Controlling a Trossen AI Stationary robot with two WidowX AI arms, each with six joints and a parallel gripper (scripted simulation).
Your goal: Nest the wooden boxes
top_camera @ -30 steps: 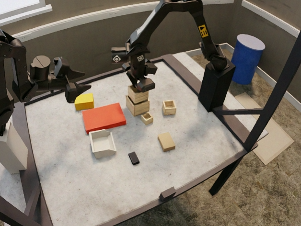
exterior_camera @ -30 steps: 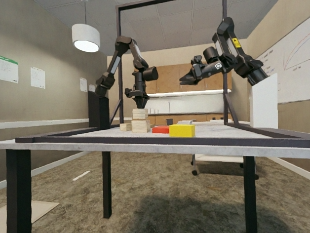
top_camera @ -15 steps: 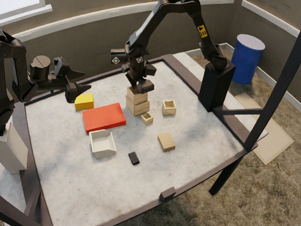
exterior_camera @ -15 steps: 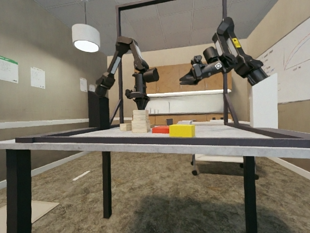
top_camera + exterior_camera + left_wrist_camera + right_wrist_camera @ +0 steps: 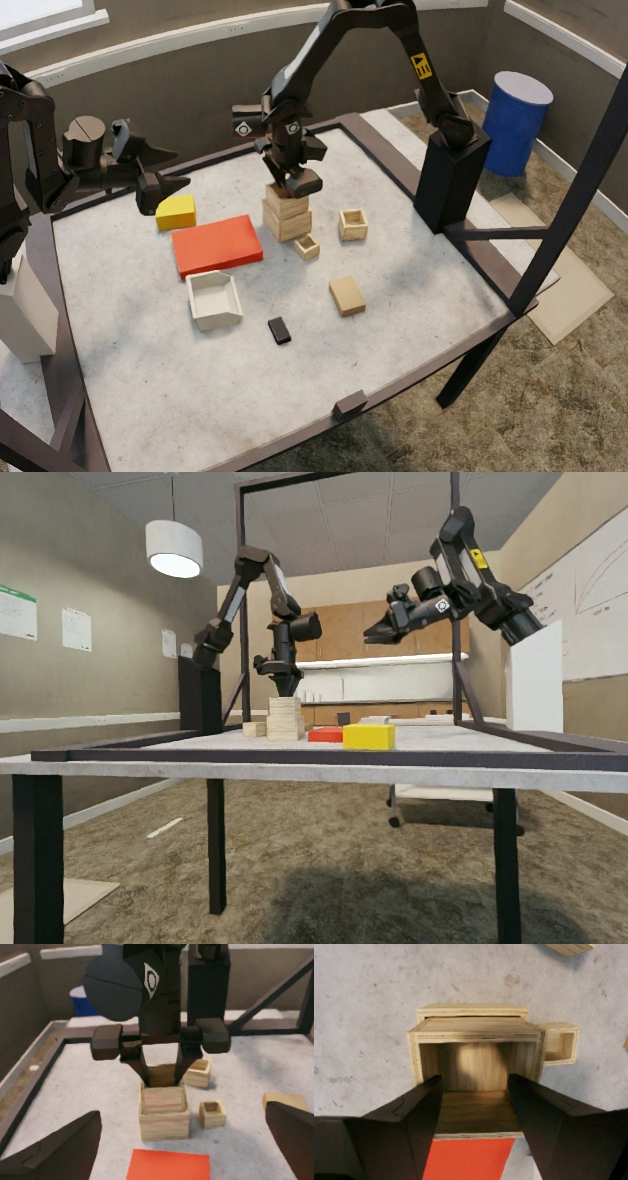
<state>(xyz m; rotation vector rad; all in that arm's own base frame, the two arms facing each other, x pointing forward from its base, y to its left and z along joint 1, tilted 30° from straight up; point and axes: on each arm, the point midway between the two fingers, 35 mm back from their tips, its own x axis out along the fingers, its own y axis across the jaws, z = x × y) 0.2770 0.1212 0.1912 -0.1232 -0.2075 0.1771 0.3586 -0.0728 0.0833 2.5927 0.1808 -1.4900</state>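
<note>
My right hand is 110 mm above the biggest wooden box. Round my right hand: smallest box: 90 mm behind, 10 mm to the right, 120 mm below; then tan block: 230 mm behind, 30 mm to the right, 120 mm below; then flat block: 10 mm behind, 170 mm to the left, 120 mm below.
</note>
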